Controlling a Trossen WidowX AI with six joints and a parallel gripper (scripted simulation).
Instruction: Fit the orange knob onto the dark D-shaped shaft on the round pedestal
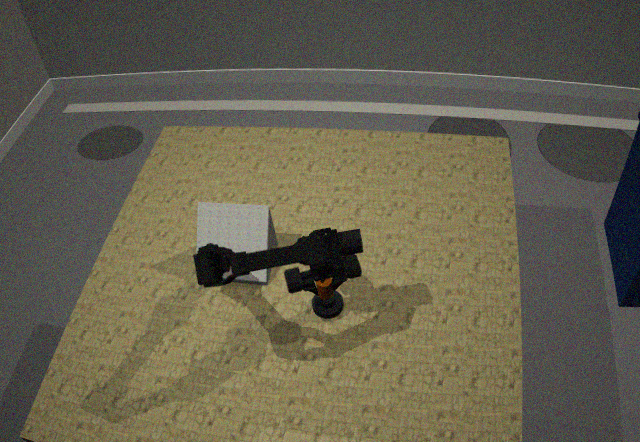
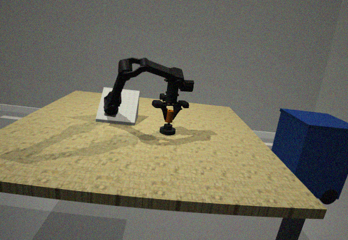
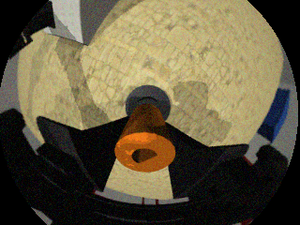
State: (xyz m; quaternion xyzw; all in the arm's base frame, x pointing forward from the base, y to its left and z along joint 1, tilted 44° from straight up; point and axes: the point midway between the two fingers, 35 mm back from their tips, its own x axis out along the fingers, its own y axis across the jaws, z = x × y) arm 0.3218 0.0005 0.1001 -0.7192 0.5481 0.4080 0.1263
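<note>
Right now my gripper tip is 20 mm below the orange knob. Round my gripper tip: round pedestal 40 mm below.
</note>
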